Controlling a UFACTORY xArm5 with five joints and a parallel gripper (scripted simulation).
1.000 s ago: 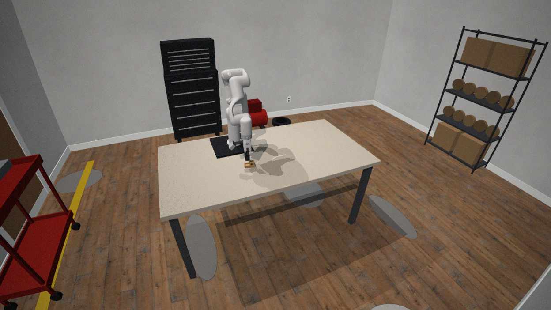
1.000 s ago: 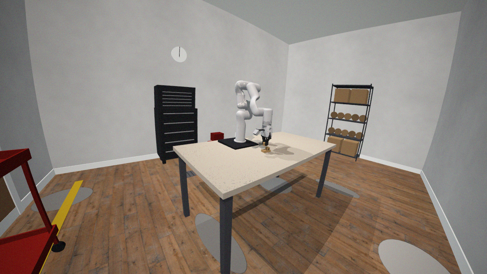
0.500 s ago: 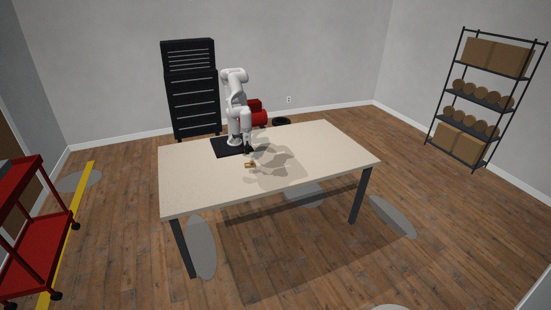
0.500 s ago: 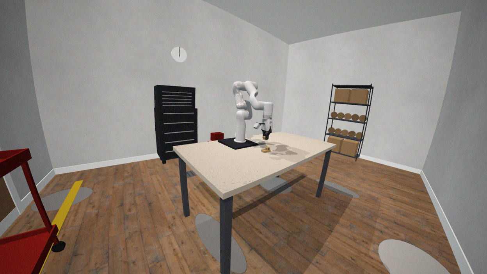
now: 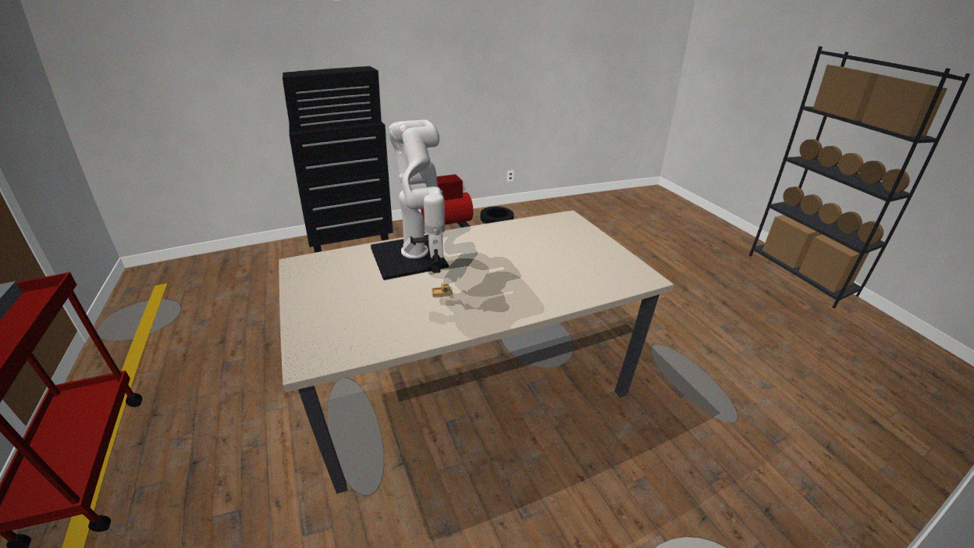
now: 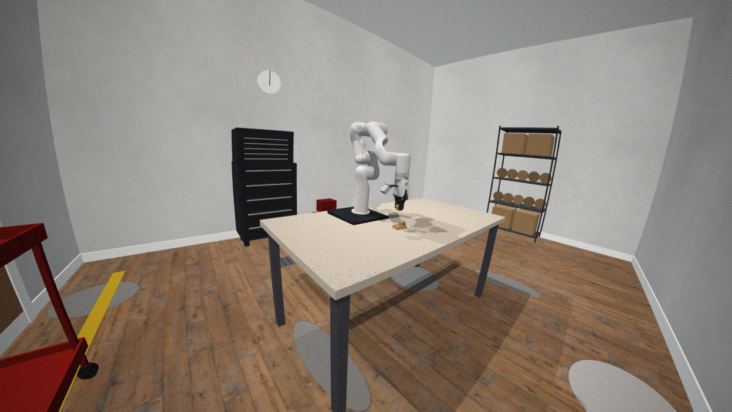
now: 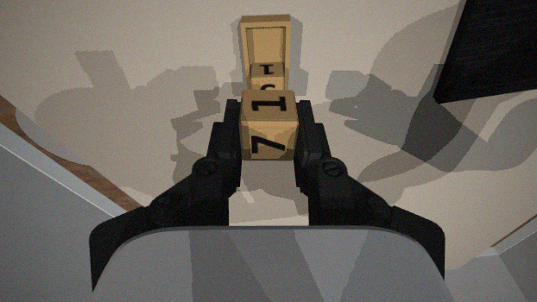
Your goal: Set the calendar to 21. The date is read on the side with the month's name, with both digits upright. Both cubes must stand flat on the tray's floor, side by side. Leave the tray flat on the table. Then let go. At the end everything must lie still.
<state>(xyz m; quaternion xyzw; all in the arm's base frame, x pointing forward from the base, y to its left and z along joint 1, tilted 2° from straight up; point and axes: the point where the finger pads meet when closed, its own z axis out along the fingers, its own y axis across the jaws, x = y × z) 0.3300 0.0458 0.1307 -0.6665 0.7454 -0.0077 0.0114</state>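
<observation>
My hand is 13 cm above the wooden tray and 2 cm to the right of it. Also, from my hand: wooden digit cube (2 cm below).
</observation>
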